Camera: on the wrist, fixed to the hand. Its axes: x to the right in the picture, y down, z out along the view.
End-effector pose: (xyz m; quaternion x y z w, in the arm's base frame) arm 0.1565 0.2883 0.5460 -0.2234 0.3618 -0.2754 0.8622
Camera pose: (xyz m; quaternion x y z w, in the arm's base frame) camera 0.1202 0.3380 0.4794 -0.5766 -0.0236 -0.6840 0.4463
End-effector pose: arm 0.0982 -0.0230 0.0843 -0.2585 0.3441 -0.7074 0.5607
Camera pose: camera 0.0973 -0.0008 -0.0037 0.6268 -0.0588 0.7742 0.0652
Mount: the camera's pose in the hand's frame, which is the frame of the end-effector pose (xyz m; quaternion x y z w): -0.0196 0.0648 -0.0604 -0.1435 -0.1878 -0.6807 0.6934
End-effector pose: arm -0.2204 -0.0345 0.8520 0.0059 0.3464 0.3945 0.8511
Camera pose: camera -0.3083 -0.0190 0.8359 -0.2797 0.0278 -0.2572 0.9246
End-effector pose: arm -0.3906 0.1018 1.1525 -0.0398 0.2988 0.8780 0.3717
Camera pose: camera -0.4295 0.0207 1.1409 -0.1194 -0.0157 0.4062 0.9058
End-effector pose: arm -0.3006 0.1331 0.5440 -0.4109 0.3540 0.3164 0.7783
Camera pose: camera -0.3797 0.1069 0.5081 -0.5781 -0.2258 -0.1824 0.7626
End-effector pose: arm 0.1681 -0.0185 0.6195 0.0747 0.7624 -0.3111 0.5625
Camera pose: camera 0.1561 0.0714 0.6224 -0.6063 0.5185 -0.5032 0.3322
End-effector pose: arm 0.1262 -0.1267 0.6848 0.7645 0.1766 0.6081 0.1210
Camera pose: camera 0.0715 -0.1955 0.7073 0.5067 0.5328 0.2211 0.6407
